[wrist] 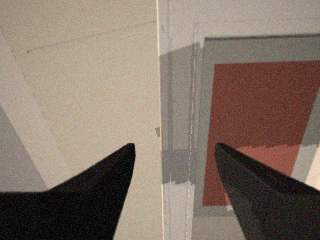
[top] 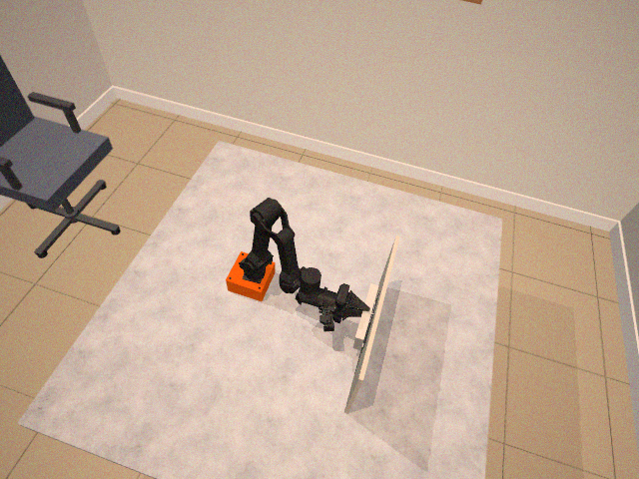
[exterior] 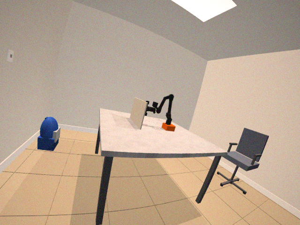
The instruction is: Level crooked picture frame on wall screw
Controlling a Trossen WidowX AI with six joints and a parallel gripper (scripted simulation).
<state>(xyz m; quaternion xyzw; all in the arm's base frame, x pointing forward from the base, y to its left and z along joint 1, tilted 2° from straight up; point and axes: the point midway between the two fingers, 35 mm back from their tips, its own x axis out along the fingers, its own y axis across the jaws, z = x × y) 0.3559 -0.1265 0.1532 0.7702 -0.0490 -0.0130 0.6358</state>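
Right now my gripper tip is 1 cm short of the picture frame, 1 cm to the right of it and 5 cm above it. The rest, counted from my gripper tip: beige wall panel (2 cm ahead, 6 cm below).
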